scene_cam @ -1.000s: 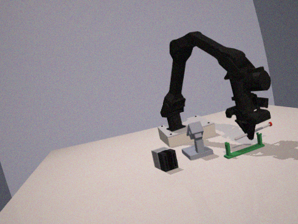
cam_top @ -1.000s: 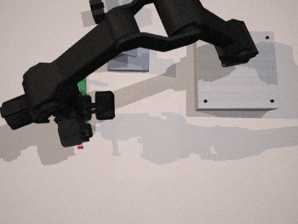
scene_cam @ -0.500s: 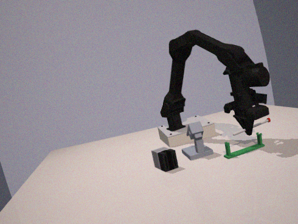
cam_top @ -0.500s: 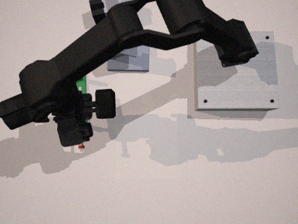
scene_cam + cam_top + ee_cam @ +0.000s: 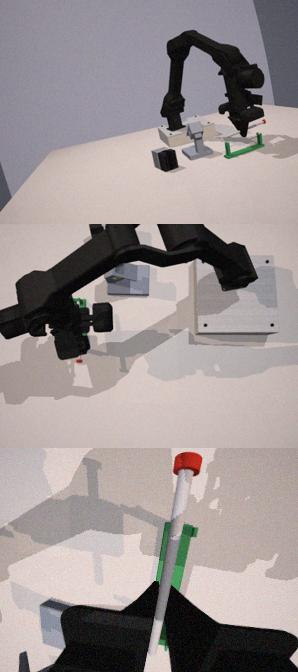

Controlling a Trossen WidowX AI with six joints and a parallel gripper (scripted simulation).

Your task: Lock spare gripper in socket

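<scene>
The green cradle lies 10 mm ahead of my gripper tip, 10 mm to the right of it and 20 mm below it. Round my gripper tip: grey mount: 120 mm behind, 110 mm to the right, 10 mm above; then spare gripper: 120 mm behind, 240 mm to the right, 20 mm below.
</scene>
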